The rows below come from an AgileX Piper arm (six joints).
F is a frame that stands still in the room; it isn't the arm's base.
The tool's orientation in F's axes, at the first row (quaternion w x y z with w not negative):
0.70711 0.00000 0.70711 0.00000
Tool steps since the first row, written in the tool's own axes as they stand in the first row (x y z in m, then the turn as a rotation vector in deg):
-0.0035 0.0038 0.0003 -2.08 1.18 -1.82
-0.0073 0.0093 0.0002 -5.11 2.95 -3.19
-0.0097 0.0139 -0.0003 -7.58 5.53 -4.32
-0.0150 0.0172 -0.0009 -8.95 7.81 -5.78
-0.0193 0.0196 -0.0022 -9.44 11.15 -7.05
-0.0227 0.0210 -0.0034 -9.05 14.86 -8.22
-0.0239 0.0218 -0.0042 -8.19 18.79 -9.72
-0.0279 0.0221 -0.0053 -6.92 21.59 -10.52
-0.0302 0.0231 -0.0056 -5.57 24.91 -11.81
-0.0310 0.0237 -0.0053 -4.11 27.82 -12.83
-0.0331 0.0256 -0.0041 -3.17 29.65 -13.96
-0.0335 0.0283 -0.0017 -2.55 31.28 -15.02
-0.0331 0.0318 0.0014 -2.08 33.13 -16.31
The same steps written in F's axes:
0.0003 0.0038 0.0035 -1.82 1.18 2.08
0.0002 0.0093 0.0073 -3.19 2.95 5.11
-0.0003 0.0139 0.0097 -4.32 5.53 7.58
-0.0009 0.0172 0.0150 -5.78 7.81 8.95
-0.0022 0.0196 0.0193 -7.05 11.15 9.44
-0.0034 0.0210 0.0227 -8.22 14.86 9.05
-0.0042 0.0218 0.0239 -9.72 18.79 8.19
-0.0053 0.0221 0.0279 -10.52 21.59 6.92
-0.0056 0.0231 0.0302 -11.81 24.91 5.57
-0.0053 0.0237 0.0310 -12.83 27.82 4.11
-0.0041 0.0256 0.0331 -13.96 29.65 3.17
-0.0017 0.0283 0.0335 -15.02 31.28 2.55
0.0014 0.0318 0.0331 -16.31 33.13 2.08

